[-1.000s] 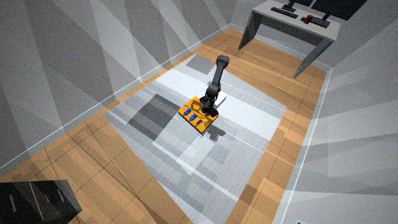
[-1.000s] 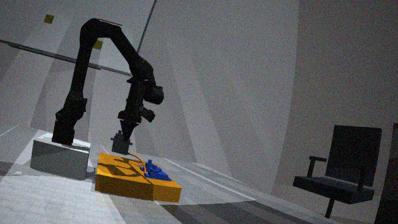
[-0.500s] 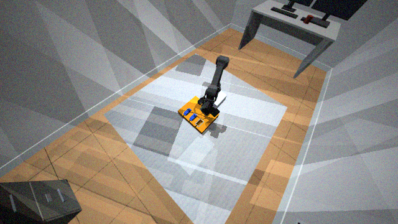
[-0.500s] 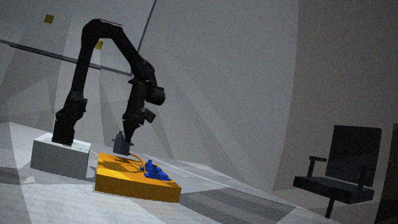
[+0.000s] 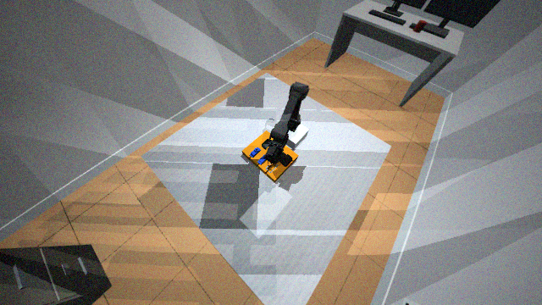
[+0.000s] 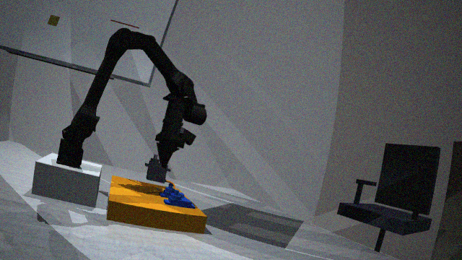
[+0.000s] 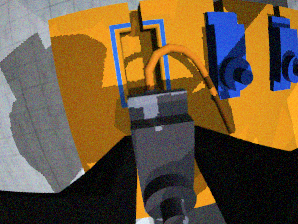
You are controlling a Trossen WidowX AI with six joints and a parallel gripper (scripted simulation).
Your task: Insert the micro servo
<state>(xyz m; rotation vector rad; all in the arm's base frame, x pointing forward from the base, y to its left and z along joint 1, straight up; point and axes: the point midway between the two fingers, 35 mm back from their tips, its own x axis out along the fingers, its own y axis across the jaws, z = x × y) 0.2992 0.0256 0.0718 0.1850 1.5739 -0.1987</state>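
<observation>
Now: gripper tip 9 cm past the orange deck, 5 cm to the left of it and 10 cm above it.
</observation>
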